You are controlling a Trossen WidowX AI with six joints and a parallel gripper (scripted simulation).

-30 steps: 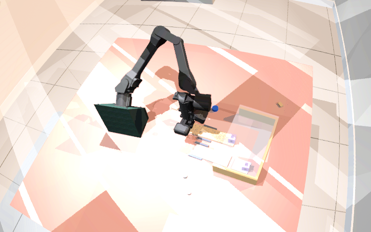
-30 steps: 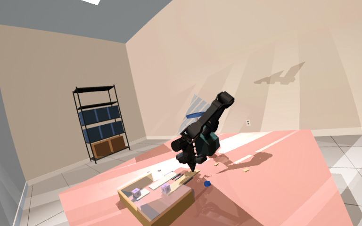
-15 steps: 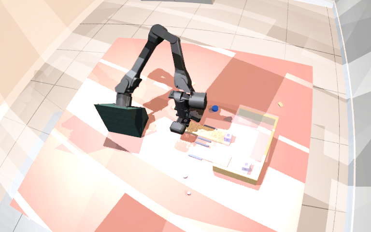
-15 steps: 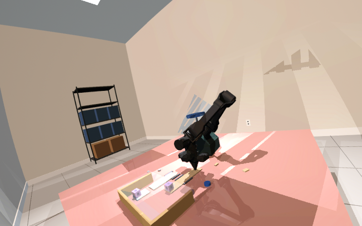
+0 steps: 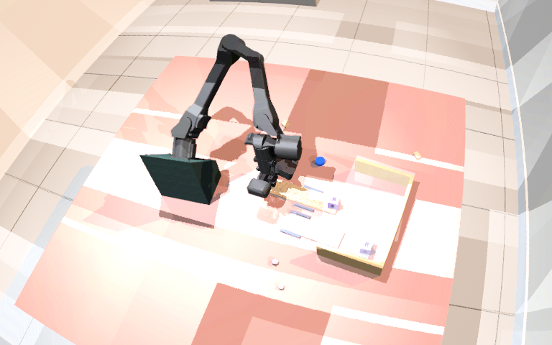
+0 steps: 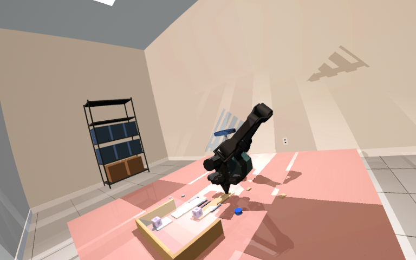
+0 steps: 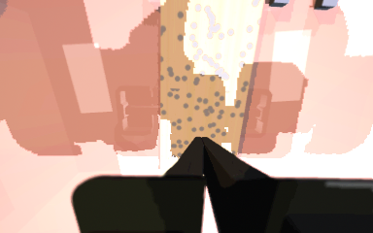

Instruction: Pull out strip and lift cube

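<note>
My gripper tip is 120 mm short of the blue disc and 120 mm to the right of it.
</note>
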